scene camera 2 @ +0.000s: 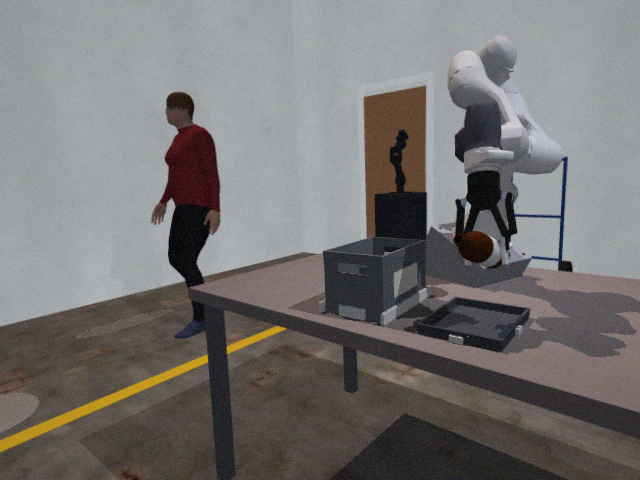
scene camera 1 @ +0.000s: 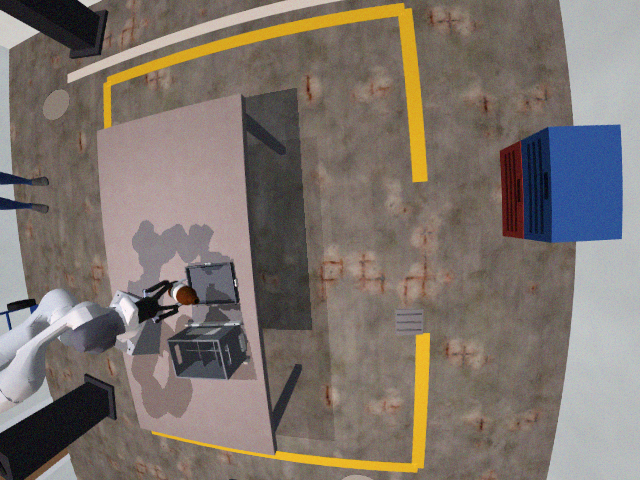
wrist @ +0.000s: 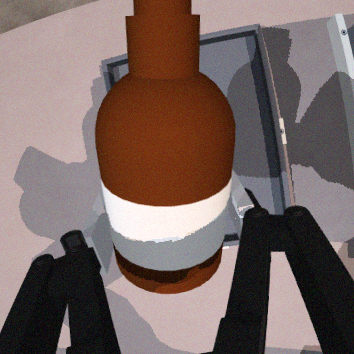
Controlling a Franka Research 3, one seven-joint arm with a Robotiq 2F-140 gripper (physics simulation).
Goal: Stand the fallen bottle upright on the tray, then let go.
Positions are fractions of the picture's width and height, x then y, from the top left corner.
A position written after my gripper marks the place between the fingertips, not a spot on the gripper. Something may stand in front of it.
Note:
In view: my gripper (scene camera 2: 0.76,0.55) and a brown bottle (scene camera 2: 0.75,0.52).
The brown bottle is seen too in the wrist view (wrist: 0.46,0.37). My gripper shows as well in scene camera 1 (scene camera 1: 0.29,0.60) and in the wrist view (wrist: 0.47,0.54).

